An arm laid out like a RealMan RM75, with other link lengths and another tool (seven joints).
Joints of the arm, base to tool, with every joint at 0 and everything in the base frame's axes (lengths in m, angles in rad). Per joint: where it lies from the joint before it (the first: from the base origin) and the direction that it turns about. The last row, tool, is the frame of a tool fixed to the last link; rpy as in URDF.
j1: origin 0 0 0.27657 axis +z
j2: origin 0 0 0 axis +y
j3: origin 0 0 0.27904 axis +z
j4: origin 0 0 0 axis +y
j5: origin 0 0 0.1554 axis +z
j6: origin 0 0 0 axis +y
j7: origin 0 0 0.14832 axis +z
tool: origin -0.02 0.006 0.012 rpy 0 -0.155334 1.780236
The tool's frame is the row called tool.
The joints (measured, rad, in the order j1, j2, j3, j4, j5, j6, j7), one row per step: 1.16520, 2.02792, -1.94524, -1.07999, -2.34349, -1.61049, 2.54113; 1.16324, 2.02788, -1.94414, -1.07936, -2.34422, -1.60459, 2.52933; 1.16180, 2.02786, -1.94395, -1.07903, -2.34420, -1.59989, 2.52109; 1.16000, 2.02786, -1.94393, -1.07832, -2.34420, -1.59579, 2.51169; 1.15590, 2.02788, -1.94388, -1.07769, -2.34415, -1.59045, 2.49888; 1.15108, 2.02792, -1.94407, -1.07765, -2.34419, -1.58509, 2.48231
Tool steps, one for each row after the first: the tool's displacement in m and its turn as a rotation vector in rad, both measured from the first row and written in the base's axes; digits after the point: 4 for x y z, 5 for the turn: 0.0001, 0.0004, -0.0003, -0.00444, 0.00444, 0.00861; 0.0001, 0.0005, -0.0006, -0.00784, 0.00789, 0.01490; 0.0004, 0.0006, -0.0009, -0.01223, 0.01045, 0.02123; 0.0013, 0.0005, -0.0012, -0.01837, 0.01396, 0.02837; 0.0024, 0.0002, -0.0016, -0.02708, 0.01740, 0.03830
